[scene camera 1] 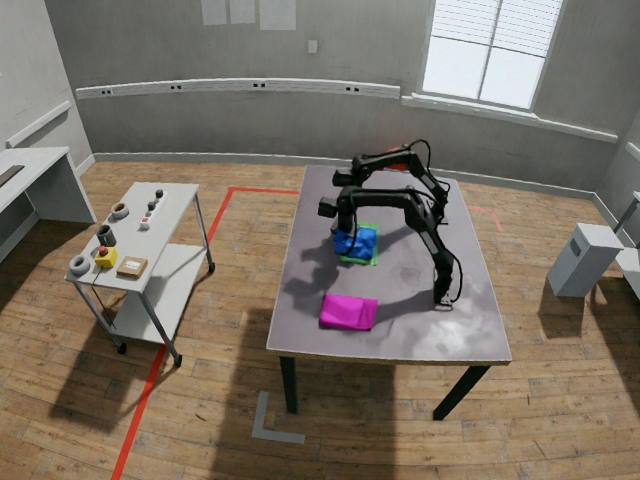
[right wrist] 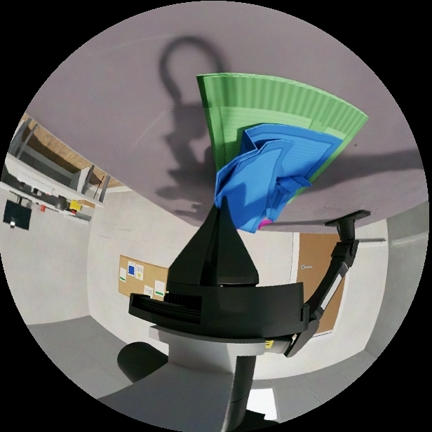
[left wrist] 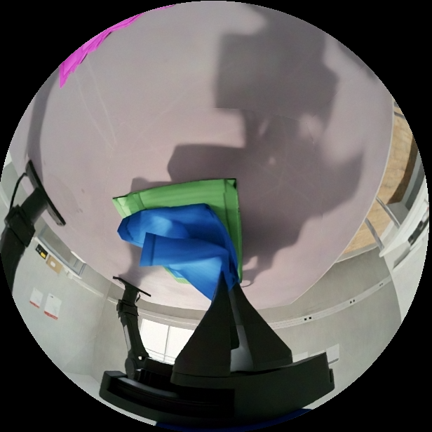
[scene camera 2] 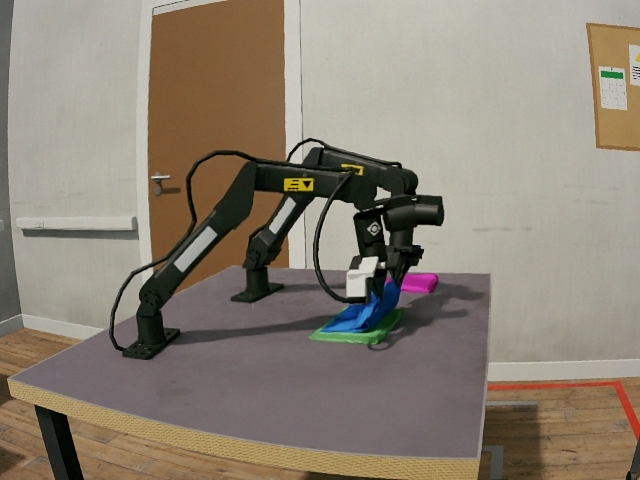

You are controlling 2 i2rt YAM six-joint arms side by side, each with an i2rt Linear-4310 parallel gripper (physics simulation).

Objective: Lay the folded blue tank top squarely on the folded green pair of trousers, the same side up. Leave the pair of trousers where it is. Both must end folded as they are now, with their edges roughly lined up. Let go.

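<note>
The blue tank top (scene camera 1: 364, 240) (scene camera 2: 361, 316) (left wrist: 185, 227) (right wrist: 255, 180) lies partly on the green trousers (scene camera 1: 361, 261) (scene camera 2: 356, 337) (left wrist: 215, 190) (right wrist: 285, 95), crumpled, with loose folds. Its side nearer the robot's bases rests on the green; its opposite side is lifted to the fingertips. My left gripper (scene camera 2: 399, 281) (left wrist: 225, 275) is shut on one upper corner of the tank top. My right gripper (scene camera 2: 379, 298) (right wrist: 222, 199) is shut on the other raised corner. The trousers lie flat on the table, with green margins showing around the blue. The grippers hide part of the raised edge in scene camera 1.
A folded magenta cloth (scene camera 1: 348, 312) (scene camera 2: 418, 282) (left wrist: 95, 42) lies on the table (scene camera 1: 310, 341) (scene camera 2: 310, 408), nearer scene camera 1 than the green trousers. A trolley (scene camera 1: 173, 192) with small items stands apart from the table. The two arms are close together over the trousers.
</note>
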